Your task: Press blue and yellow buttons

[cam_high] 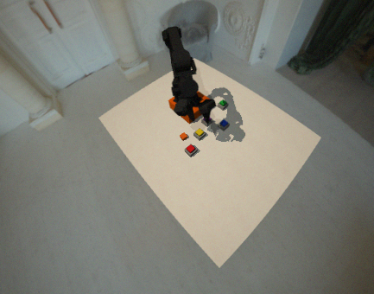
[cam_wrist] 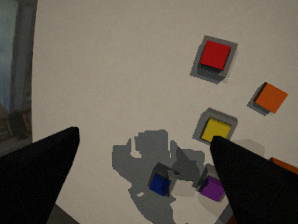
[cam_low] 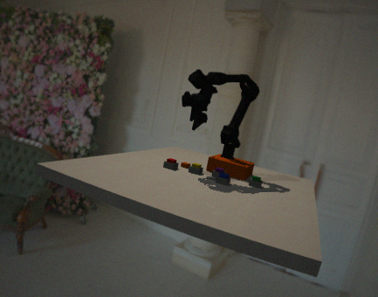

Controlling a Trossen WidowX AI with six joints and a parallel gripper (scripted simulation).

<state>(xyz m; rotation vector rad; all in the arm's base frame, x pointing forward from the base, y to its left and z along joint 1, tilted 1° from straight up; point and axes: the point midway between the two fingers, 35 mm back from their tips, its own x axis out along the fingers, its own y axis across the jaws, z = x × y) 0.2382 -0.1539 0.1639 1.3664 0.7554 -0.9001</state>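
Now: gripper tip 180 mm to the right of the blue button, 170 mm above it and 40 mm short of it. The rest, counted from my gripper tip: small orange block: 190 mm below, 100 mm behind, 20 mm to the right; red button: 170 mm below, 60 mm to the right, 20 mm behind; yellow button: 170 mm below, 50 mm to the left, 40 mm behind.
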